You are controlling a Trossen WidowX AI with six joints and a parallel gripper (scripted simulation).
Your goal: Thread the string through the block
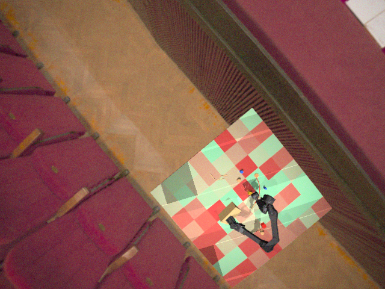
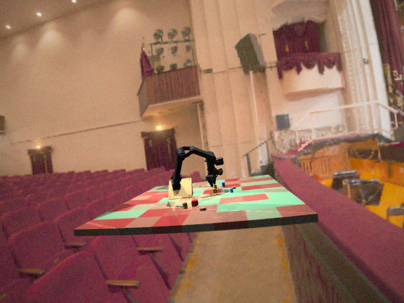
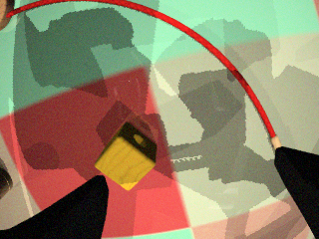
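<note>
Now: the thin wooden stick 70 mm to the right of my gripper tip, 60 mm below it and 60 mm behind it. The rest, counted from my gripper tip: round wooden button 170 mm ahead, 110 mm to the left, 60 mm below; yellow cube 50 mm below, 40 mm to the left; wooden cylinder 210 mm to the left, 50 mm below, 20 mm ahead.
</note>
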